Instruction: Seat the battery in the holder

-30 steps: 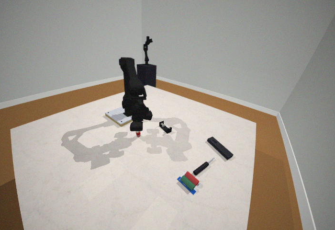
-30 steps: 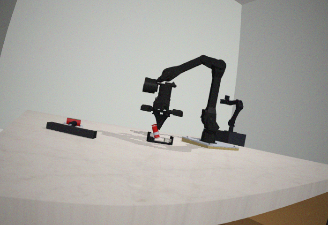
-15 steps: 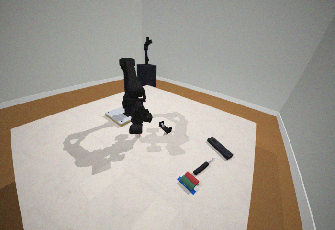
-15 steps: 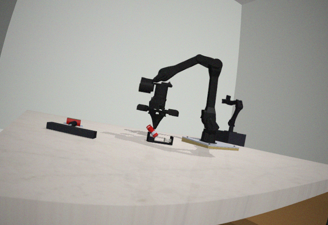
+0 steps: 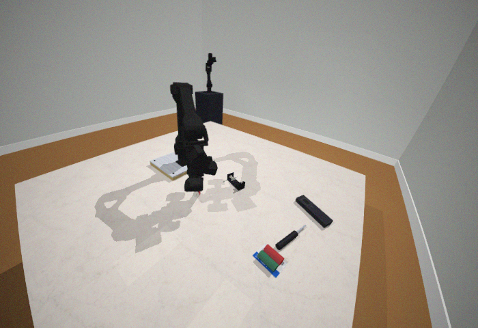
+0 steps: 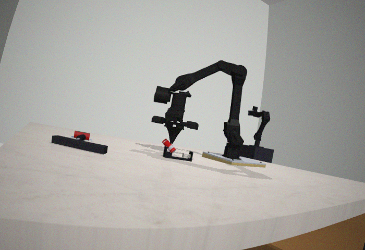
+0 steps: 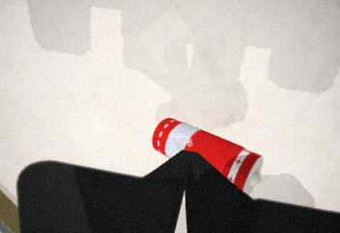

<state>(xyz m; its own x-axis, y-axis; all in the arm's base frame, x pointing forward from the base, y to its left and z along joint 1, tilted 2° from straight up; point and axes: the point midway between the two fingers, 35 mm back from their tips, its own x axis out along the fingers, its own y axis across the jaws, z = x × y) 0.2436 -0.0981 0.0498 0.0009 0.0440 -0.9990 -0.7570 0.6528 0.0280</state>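
My gripper tip is 1 cm short of the red battery, 1 cm to the left of it and 1 cm above it. From my gripper tip the other things lie so: long black bar: 40 cm ahead, 27 cm to the left, 2 cm below; then black-handled screwdriver: 39 cm ahead, 11 cm to the left, 3 cm below.
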